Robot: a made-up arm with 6 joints. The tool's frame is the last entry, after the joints.
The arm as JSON. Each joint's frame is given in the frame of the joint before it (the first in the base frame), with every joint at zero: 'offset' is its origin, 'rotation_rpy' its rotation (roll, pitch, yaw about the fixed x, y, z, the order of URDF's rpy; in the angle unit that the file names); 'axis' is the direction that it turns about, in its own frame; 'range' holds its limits. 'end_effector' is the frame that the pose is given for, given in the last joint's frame.
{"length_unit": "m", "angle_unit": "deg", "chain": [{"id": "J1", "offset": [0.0, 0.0, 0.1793], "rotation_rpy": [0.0, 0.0, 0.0], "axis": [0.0, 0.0, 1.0], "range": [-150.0, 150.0]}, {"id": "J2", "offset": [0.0, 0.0, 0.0], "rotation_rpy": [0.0, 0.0, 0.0], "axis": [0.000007, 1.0, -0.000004], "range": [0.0, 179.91]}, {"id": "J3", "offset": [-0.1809, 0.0, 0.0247], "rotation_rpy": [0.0, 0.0, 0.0], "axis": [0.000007, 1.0, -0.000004], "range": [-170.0, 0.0]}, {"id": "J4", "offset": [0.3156, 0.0, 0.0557], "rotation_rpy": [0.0, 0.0, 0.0], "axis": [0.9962, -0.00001, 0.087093], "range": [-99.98, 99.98]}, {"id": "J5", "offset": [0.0, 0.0, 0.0], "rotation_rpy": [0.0, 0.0, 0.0], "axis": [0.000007, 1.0, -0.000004], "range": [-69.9, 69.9]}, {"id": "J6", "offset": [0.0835, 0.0, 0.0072], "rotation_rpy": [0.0, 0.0, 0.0], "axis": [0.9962, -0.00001, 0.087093], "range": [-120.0, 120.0]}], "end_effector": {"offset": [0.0, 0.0, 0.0], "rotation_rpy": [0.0, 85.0, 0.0]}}
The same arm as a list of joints. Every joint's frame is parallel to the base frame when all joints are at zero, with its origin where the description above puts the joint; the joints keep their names.
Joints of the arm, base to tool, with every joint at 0 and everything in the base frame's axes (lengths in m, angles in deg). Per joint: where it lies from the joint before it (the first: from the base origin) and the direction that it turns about. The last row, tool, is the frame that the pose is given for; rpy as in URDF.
J1: axis +z origin 0.0000 0.0000 0.1793
J2: axis +y origin 0.0000 0.0000 0.0000
J3: axis +y origin -0.1809 0.0000 0.0247
J4: axis 0.9962 0 0.0871 origin 0.3156 0.0000 0.0557
J5: axis +y origin 0.0000 0.0000 0.0000
J6: axis 0.9962 0 0.0871 origin 0.0835 0.0000 0.0072
tool: origin 0.0000 0.0000 0.0000 rpy 0.00 85.00 0.00
Joint limits (deg, base to tool): -150.00..150.00 0.00..179.91 -170.00..0.00 -99.98..99.98 -69.90..69.90 -120.00..120.00

